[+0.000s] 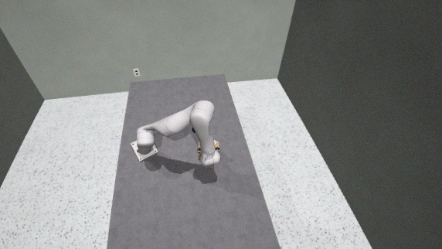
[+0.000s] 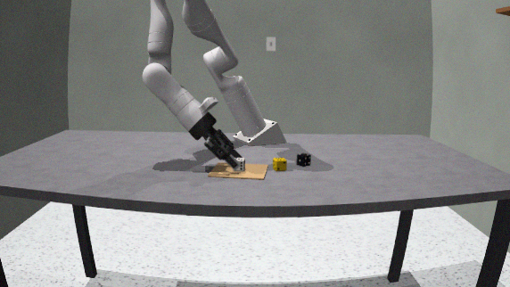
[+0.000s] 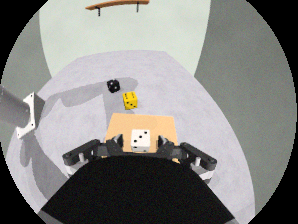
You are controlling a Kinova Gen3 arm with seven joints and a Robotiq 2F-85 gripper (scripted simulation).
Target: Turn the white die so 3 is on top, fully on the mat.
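Right now the white die is 1 cm to the left of my hand and 1 cm below it. Also, from my hand: tan mat: 3 cm below, 1 cm to the left; yellow die: 12 cm to the left, 2 cm behind, 1 cm below; black die: 19 cm to the left, 7 cm behind, 1 cm below.
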